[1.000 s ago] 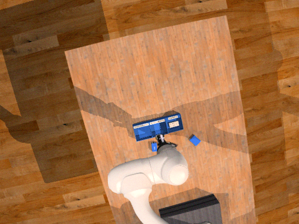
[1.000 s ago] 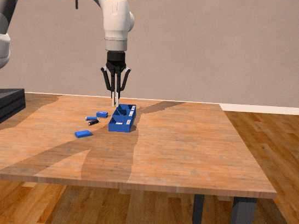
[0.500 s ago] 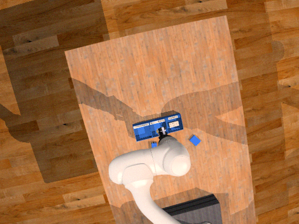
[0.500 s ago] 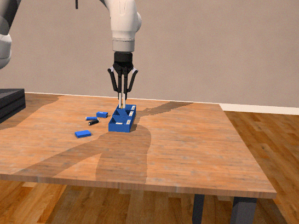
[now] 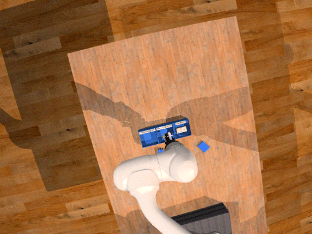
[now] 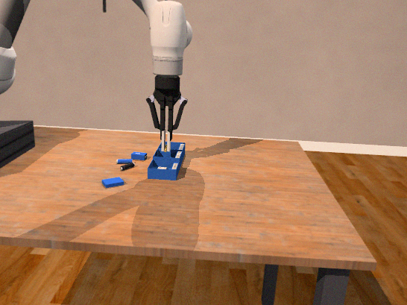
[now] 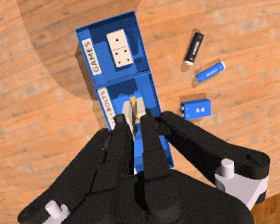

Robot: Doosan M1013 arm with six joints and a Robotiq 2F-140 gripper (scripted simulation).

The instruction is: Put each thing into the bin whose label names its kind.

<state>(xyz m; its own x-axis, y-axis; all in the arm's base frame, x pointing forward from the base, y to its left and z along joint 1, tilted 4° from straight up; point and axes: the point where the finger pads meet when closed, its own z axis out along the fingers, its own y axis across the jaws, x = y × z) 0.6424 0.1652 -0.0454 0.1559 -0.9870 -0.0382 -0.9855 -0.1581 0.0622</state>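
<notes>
The small yellow piece lies 3 cm below my hand and 1 cm to the left of it. Round my hand: white domino: 8 cm to the right, 7 cm below, 1 cm ahead; then blue three-compartment bin row: 6 cm below, 1 cm ahead; then blue rectangular battery: 9 cm behind, 7 cm below, 3 cm to the left.
</notes>
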